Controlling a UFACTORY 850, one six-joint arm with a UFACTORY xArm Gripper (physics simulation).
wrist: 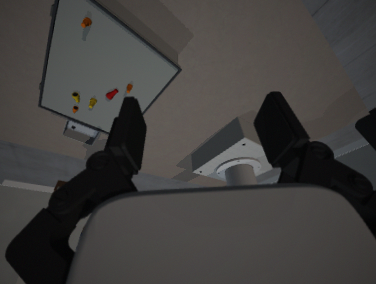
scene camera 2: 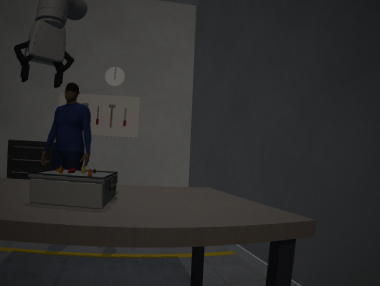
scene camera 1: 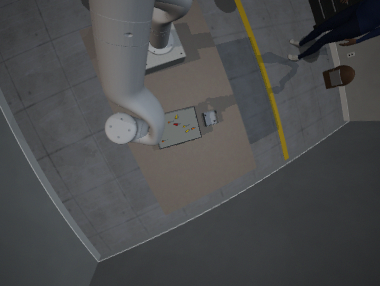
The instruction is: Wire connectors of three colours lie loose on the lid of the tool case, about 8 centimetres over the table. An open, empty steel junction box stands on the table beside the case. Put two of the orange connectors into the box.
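Note:
The tool case (scene camera 1: 175, 140) (scene camera 2: 67, 194) (wrist: 65, 60) stands on the table. On its lid lie three orange connectors: one (scene camera 1: 163, 141) (scene camera 2: 90, 173) (wrist: 86, 22) apart from the rest, one (scene camera 1: 170, 122) (wrist: 129, 87) near the left fingertip in the wrist view, and one (scene camera 1: 193, 129) (wrist: 75, 108) near the edge by the box. A red connector (scene camera 1: 175, 124) (scene camera 2: 72, 170) (wrist: 112, 94) and yellow ones (scene camera 1: 176, 117) (wrist: 92, 103) lie among them. The steel junction box (scene camera 1: 210, 118) (wrist: 80, 132) stands beside the case. My gripper (scene camera 2: 41, 82) (wrist: 201, 110) is open and empty, high above the case; the arm hides it in scene camera 1.
The robot's base (scene camera 1: 175, 54) (wrist: 215, 152) stands on the table (scene camera 1: 200, 170) (scene camera 2: 200, 205) (wrist: 225, 50), on the side behind the case and box. A person (scene camera 2: 70, 125) stands beyond the table, in front of a wall with a tool board (scene camera 2: 131, 115).

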